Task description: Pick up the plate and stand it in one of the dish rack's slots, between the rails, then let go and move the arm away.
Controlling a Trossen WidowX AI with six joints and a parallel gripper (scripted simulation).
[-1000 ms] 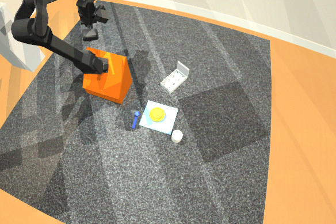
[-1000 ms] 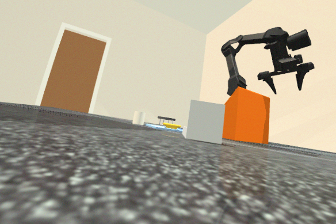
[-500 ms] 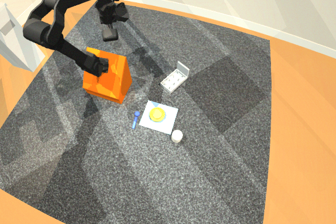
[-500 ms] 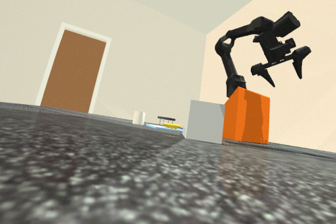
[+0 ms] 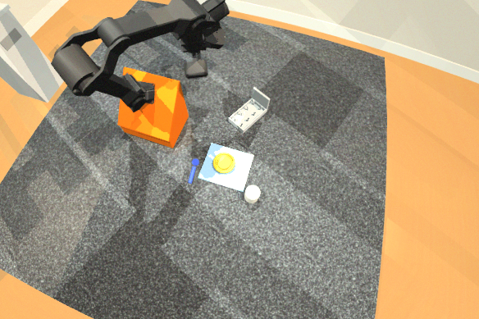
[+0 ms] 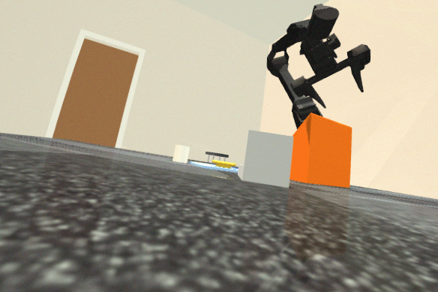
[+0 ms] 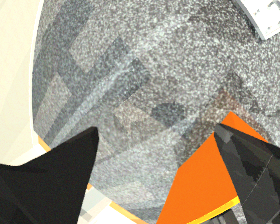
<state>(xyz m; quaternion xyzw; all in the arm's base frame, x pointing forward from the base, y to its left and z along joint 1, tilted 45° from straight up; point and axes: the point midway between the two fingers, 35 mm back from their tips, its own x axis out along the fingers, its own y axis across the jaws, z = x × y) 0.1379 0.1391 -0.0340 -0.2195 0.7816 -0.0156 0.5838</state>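
Now: gripper tip 16 cm short of the yellow plate, 25 cm to the left of it and 19 cm above it. Also, from my gripper tip: dish rack 19 cm ahead, 5 cm to the right, 18 cm below; then blue spoon 6 cm ahead, 29 cm to the right, 20 cm below; then light blue mat 17 cm ahead, 25 cm to the right, 20 cm below.
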